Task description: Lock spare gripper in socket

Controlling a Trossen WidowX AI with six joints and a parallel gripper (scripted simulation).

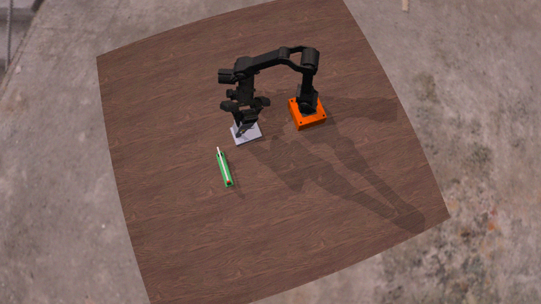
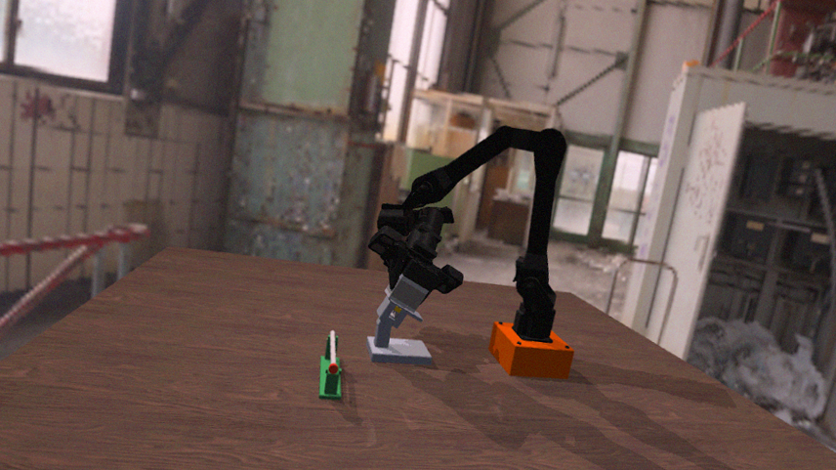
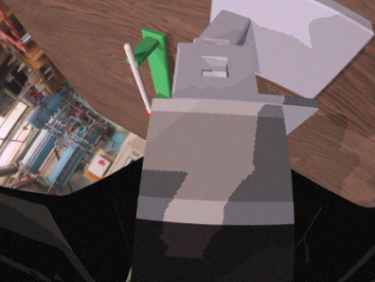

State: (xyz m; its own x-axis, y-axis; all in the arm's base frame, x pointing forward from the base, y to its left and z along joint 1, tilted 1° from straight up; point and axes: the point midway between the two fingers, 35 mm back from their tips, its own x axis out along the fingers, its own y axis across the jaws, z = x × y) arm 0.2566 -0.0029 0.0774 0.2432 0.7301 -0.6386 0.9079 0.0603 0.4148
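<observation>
Right now my gripper tip is 10 mm to the left of the spare gripper and 10 mm below it. Round my gripper tip: grey mount 70 mm below, 10 mm to the right; green stand 120 mm ahead, 110 mm to the left, 90 mm below.
</observation>
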